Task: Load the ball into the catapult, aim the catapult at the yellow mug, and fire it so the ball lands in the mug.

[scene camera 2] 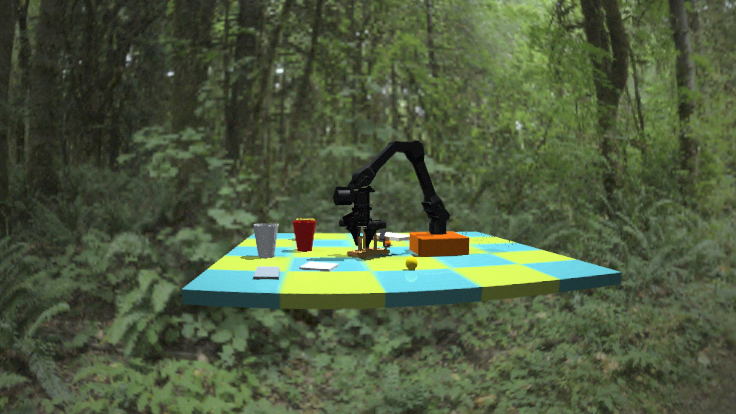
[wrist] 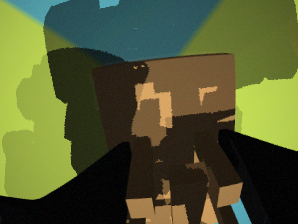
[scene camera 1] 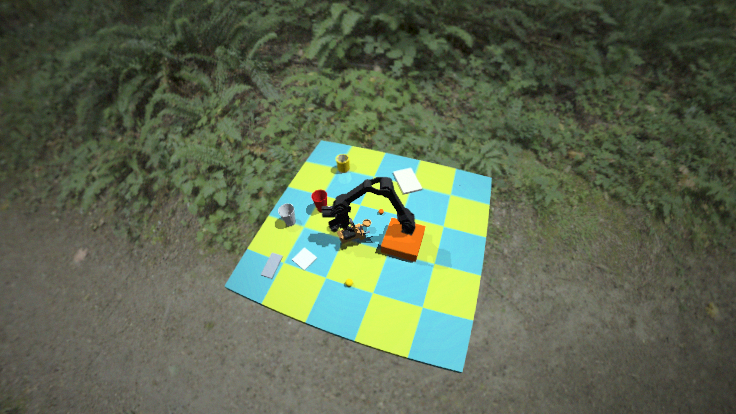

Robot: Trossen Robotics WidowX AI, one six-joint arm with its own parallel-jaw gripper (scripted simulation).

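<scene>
My gripper point(scene camera 2: 362, 246), point(wrist: 175, 144) is visible.
</scene>
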